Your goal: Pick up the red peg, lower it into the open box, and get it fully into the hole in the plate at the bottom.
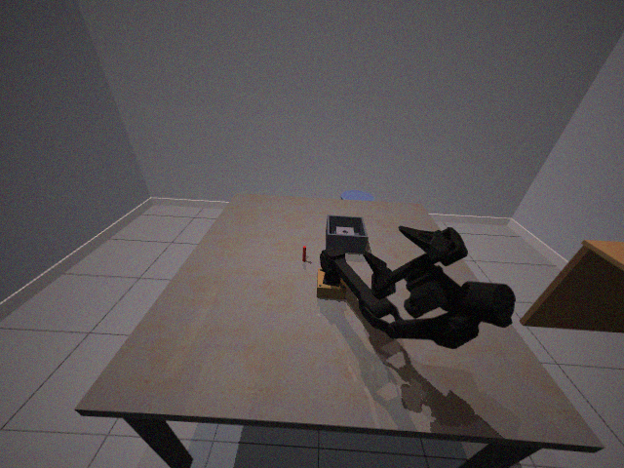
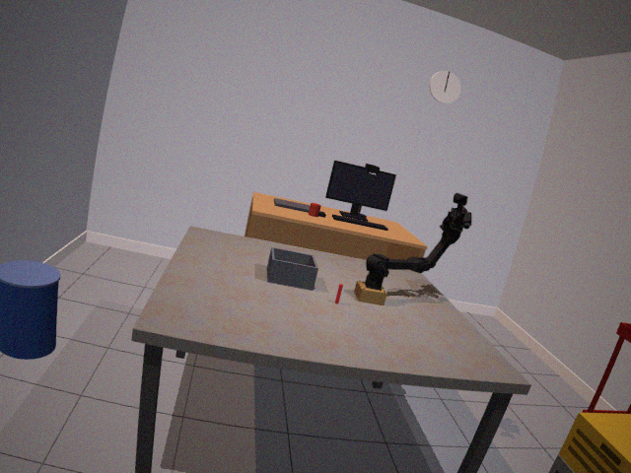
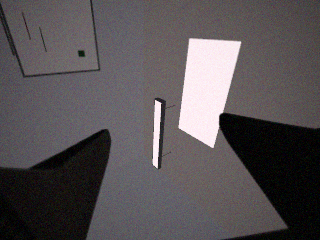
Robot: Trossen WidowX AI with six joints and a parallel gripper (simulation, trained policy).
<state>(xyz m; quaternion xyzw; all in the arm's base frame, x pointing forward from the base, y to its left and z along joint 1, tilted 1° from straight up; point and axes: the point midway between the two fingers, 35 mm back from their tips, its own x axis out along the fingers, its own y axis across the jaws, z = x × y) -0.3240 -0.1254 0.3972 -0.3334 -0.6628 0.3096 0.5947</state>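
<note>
The red peg lies 460 mm ahead of my gripper tip, 440 mm below it and 240 mm to the left of it. Round my gripper tip: grey box (670 mm ahead, 450 mm below, 80 mm to the left); light plate (670 mm ahead, 430 mm below, 80 mm to the left).
</note>
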